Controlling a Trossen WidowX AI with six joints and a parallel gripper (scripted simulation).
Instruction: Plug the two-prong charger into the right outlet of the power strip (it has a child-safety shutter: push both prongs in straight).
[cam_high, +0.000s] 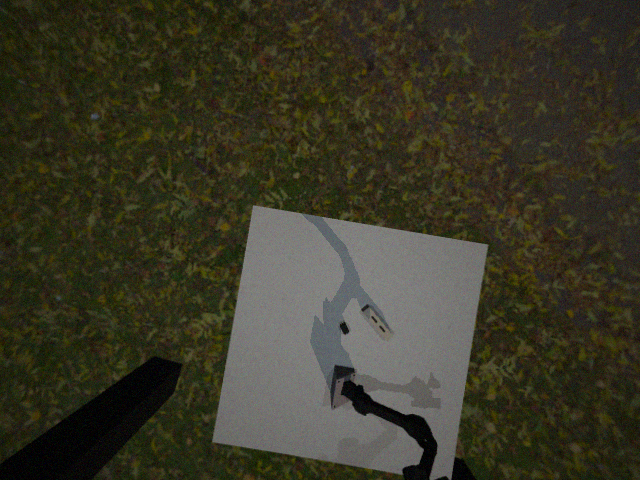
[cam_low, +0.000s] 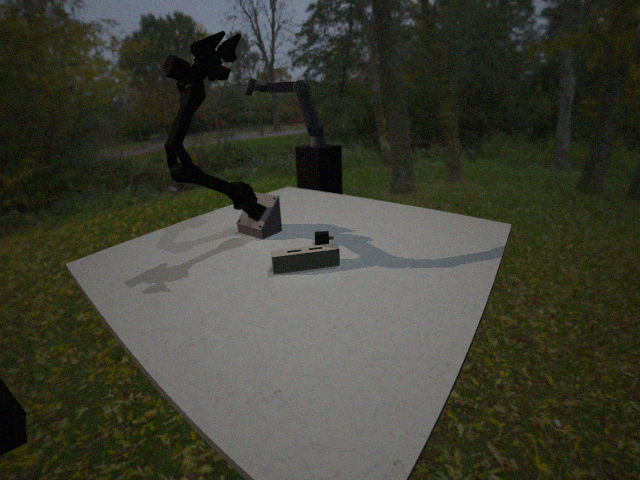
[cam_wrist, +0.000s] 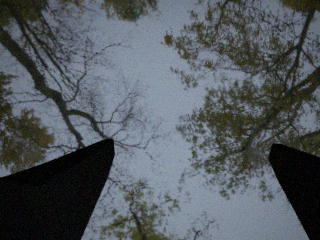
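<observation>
My gripper tip is now 680 mm above the black two-prong charger, 210 mm to the right of it and 150 mm short of it.
</observation>
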